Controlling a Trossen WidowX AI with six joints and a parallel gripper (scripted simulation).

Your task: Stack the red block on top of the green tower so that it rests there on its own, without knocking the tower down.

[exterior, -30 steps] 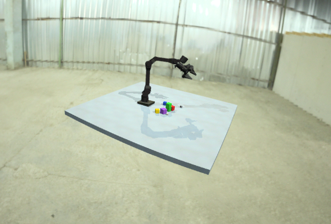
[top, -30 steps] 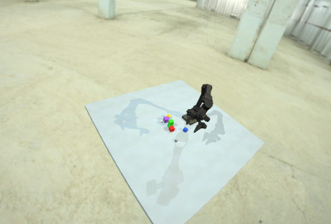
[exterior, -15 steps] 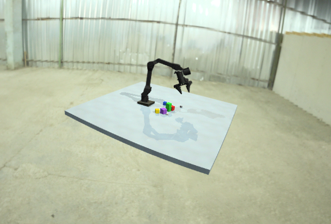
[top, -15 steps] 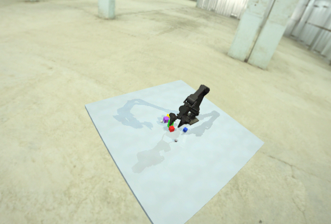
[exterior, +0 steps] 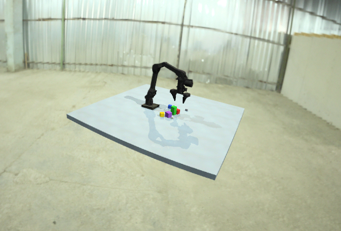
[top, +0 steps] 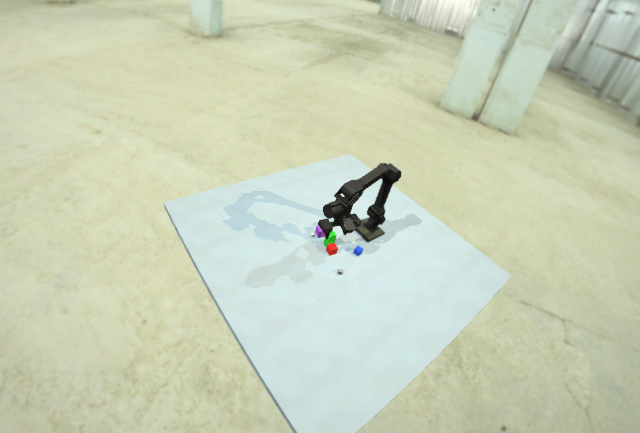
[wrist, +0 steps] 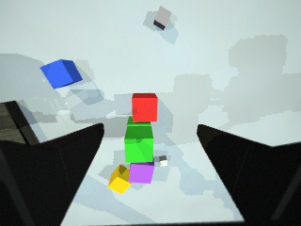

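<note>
Now: the red block 10 mm behind my gripper tip and 90 mm below it. From my gripper tip the other things lie so: small grey object (40 mm ahead, 110 mm to the left, 100 mm below); purple block (40 mm behind, 120 mm to the right, 90 mm below); blue block (110 mm behind, 70 mm to the left, 90 mm below).
</note>
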